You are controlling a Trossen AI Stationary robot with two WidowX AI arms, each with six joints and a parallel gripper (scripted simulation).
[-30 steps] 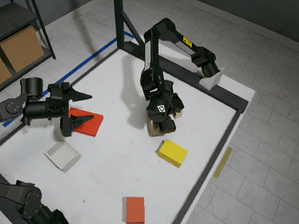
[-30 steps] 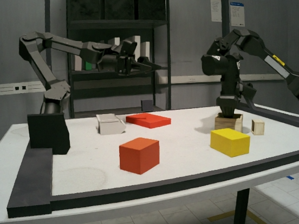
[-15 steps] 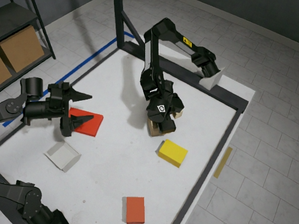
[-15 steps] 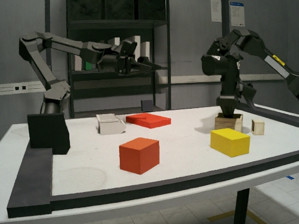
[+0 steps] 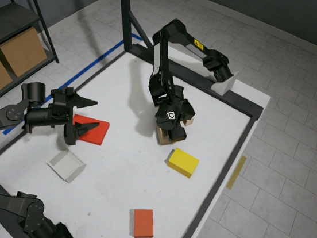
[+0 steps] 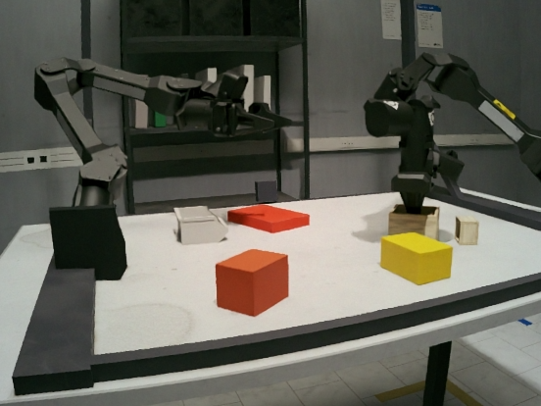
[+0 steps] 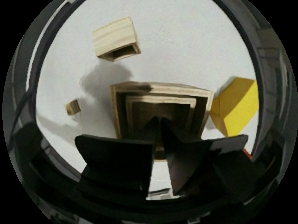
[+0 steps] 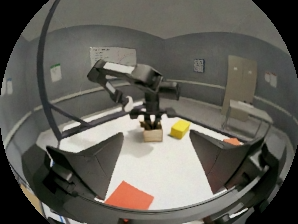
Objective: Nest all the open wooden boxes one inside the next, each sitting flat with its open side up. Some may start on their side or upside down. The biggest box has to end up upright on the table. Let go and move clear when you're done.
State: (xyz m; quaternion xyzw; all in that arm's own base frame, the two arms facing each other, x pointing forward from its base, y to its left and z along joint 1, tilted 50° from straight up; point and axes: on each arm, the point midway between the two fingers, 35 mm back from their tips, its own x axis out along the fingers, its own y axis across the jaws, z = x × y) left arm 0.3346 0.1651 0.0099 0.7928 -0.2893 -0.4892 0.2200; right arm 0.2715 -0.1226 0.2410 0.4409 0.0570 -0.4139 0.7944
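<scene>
Right now the medium wooden box is 5 cm below my left hand. Also, from my left hand: biggest wooden box 6 cm below; then small wooden box 1 cm ahead, 11 cm to the left, 5 cm below; then tiny wooden box 13 cm behind, 9 cm to the left, 7 cm below.
</scene>
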